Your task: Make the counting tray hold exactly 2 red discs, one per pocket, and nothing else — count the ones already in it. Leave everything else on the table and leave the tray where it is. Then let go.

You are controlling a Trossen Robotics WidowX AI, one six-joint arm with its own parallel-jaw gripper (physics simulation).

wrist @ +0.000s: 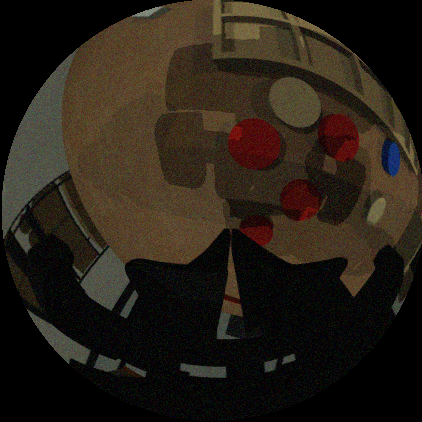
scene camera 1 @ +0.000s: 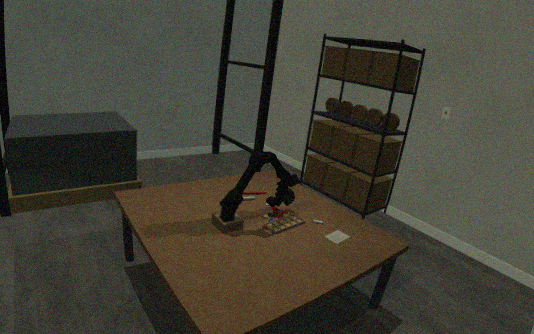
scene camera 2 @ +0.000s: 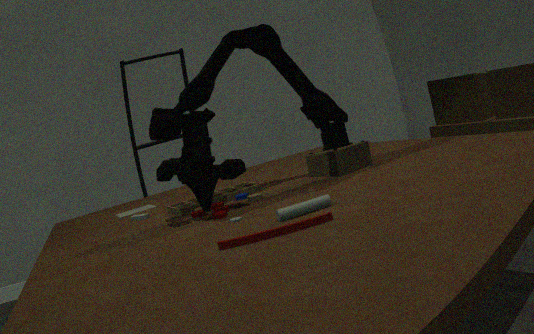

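My gripper (scene camera 1: 276, 209) (scene camera 2: 207, 209) (wrist: 229, 233) is shut with its fingertips together, low over the table beside the discs, and no disc shows between them. In the wrist view, one red disc (wrist: 258, 230) lies right by the fingertips, partly hidden by a finger. A second red disc (wrist: 300, 200) lies near it, and two more, a red disc (wrist: 254, 144) and a red disc (wrist: 338, 137), lie closer to the tray. The wooden counting tray (scene camera 1: 287, 228) (scene camera 2: 178, 220) (wrist: 218, 30) has square pockets. No red disc shows in its visible pockets; the others are out of view or too dark to tell.
A large cream disc (wrist: 295, 102), a blue disc (scene camera 2: 242, 196) (wrist: 391, 157) and a smaller cream disc (wrist: 376, 210) lie beside the tray. A white cylinder (scene camera 2: 304, 208), a red bar (scene camera 2: 275, 231), a small white disc (scene camera 2: 236, 219) and a white sheet (scene camera 1: 337, 236) are on the table.
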